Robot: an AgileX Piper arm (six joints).
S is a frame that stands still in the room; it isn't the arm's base.
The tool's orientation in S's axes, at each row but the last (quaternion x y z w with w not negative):
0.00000 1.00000 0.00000 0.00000
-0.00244 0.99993 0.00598 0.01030
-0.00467 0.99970 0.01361 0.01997
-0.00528 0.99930 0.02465 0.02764
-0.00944 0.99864 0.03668 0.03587
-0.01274 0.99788 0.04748 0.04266
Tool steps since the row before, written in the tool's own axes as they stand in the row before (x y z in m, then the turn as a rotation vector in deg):
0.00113 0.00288 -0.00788 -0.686 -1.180 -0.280
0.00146 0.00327 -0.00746 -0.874 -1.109 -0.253
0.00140 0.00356 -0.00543 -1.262 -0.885 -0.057
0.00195 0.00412 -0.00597 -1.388 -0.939 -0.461
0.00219 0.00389 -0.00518 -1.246 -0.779 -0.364
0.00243 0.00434 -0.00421 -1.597 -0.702 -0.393
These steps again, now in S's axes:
-0.00113 0.00288 0.00788 0.686 -1.180 0.280
-0.00163 0.00317 0.00747 0.874 -1.108 0.258
-0.00165 0.00340 0.00546 1.267 -0.875 0.084
-0.00232 0.00380 0.00605 1.372 -0.948 0.491
-0.00264 0.00346 0.00528 1.233 -0.783 0.396
-0.00290 0.00386 0.00437 1.578 -0.702 0.462

